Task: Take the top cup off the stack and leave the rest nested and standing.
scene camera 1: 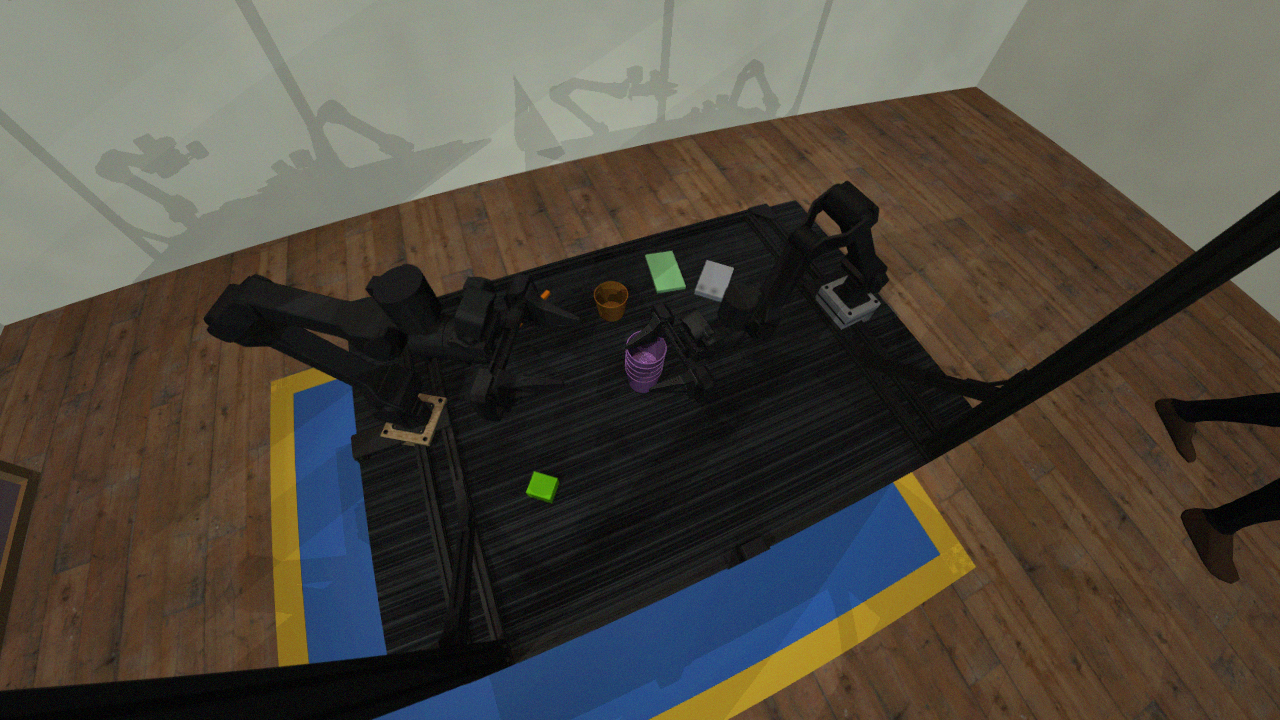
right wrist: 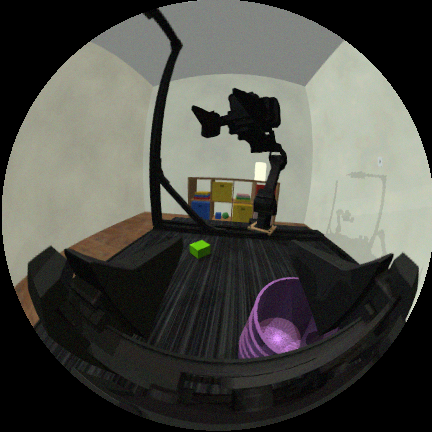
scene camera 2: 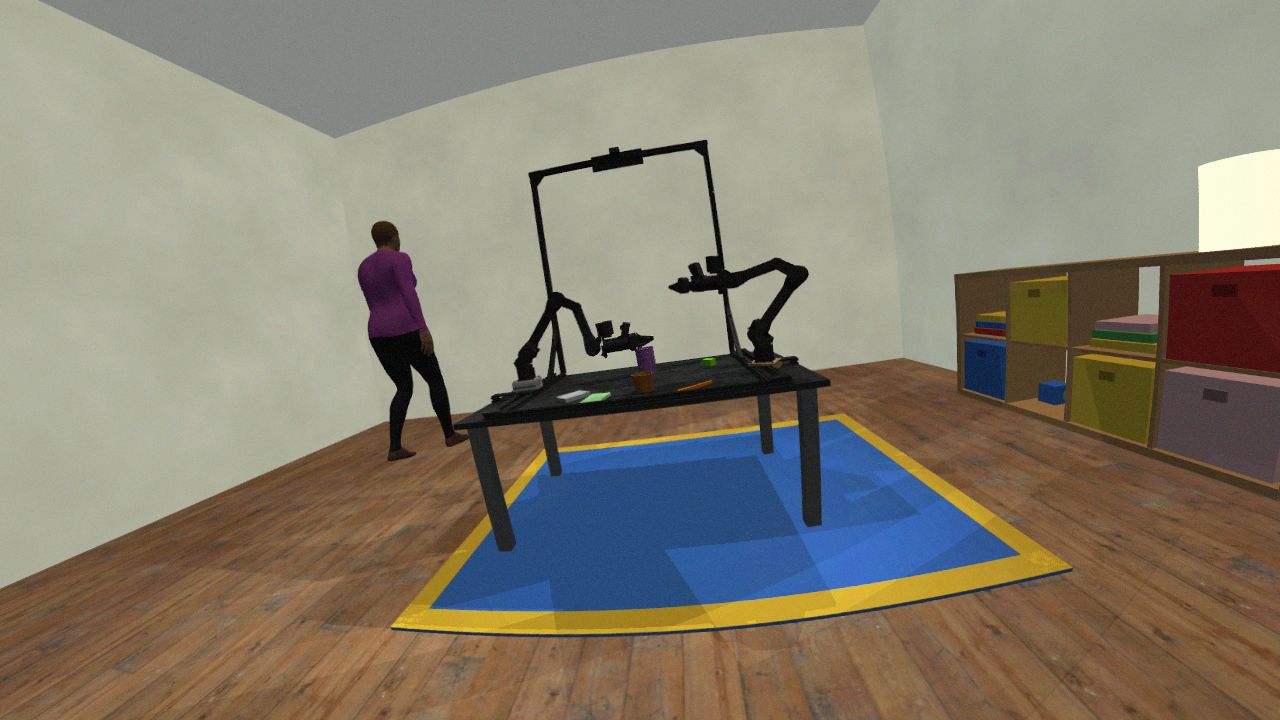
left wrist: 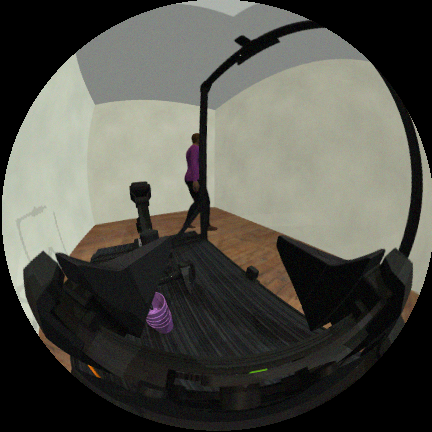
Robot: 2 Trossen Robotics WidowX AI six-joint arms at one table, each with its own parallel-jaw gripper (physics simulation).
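Places are measured from the left arm's base along level axes (x ahead, y left, z up), in millimetres.
Where they show: left gripper, fingertip midpoint: [scene camera 1: 572, 351] [right wrist: 209, 98] [scene camera 2: 674, 286] [left wrist: 224, 241]; right gripper, fingertip midpoint: [scene camera 1: 637, 368] [right wrist: 237, 244] [scene camera 2: 653, 337] [left wrist: 171, 301]; left arm's base, link origin: [scene camera 1: 413, 416] [right wrist: 262, 226] [scene camera 2: 765, 360]; right arm's base, link origin: [scene camera 1: 851, 294] [scene camera 2: 526, 379].
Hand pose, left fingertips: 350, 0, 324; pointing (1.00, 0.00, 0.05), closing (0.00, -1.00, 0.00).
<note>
Things, the pixels of their top centre, and the offset from my left fingertips, as dx, dy, dz.
- orange cup, top centre: [scene camera 1: 609, 295] [scene camera 2: 642, 373] -23, +331, -293
- green pad, top centre: [scene camera 1: 665, 270] [scene camera 2: 595, 397] +86, +472, -343
- pale box, top centre: [scene camera 1: 714, 278] [scene camera 2: 572, 394] +208, +461, -338
- bright green block, top centre: [scene camera 1: 541, 485] [right wrist: 199, 244] [scene camera 2: 708, 359] -70, -87, -325
- orange stick, top centre: [scene camera 2: 695, 385] -204, +294, -343
A stack of nested purple cups [scene camera 1: 645, 368] [scene camera 2: 645, 361] [left wrist: 161, 316] [right wrist: 247, 340] stands upright on the table. My right gripper [scene camera 1: 640, 368] [scene camera 2: 650, 339] [right wrist: 237, 244] is open and empty, at the height of the stack's top. In scene camera 1 one finger crosses the top cup's rim and the other ends beside the stack's lower part. In the right wrist view the picture-right finger hides part of the top cup; whether it touches cannot be told. My left gripper [scene camera 1: 571, 351] [scene camera 2: 673, 286] [left wrist: 224, 241] is open and empty, high above the table and apart from the stack.
An orange cup [scene camera 1: 611, 302] [scene camera 2: 641, 382] stands near the stack. A green pad [scene camera 1: 665, 272] and a pale box [scene camera 1: 714, 279] lie beyond it. A bright green block [scene camera 1: 542, 486] [scene camera 2: 708, 361] [right wrist: 200, 249] lies across the table. An orange stick [scene camera 2: 694, 385] lies near the table edge.
</note>
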